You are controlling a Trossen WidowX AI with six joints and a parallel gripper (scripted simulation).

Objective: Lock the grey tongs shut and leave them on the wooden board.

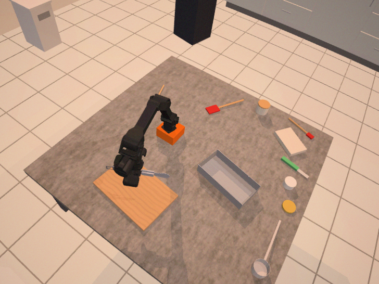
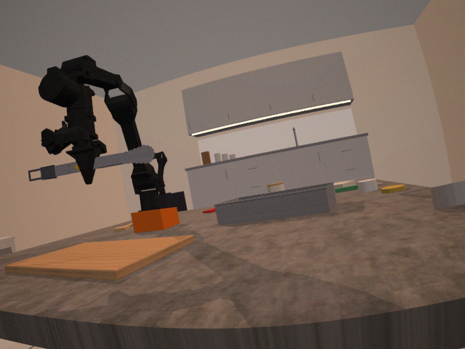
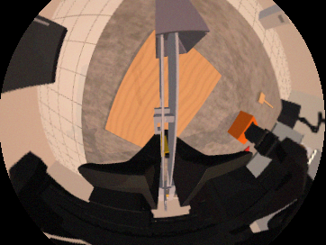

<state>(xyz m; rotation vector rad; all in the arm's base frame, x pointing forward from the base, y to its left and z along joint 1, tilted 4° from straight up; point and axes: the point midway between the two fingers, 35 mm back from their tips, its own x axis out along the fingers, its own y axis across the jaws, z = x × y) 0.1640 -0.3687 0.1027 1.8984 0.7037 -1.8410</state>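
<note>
Now: gripper tip 15 cm above the wooden board, 2 cm past it and 1 cm to the left of it. Round my gripper tip: grey roasting tin: 38 cm to the left, 27 cm ahead, 13 cm below; then yellow disc: 59 cm ahead, 50 cm to the left, 15 cm below; then red spatula: 78 cm to the left, 15 cm below, 10 cm behind.
</note>
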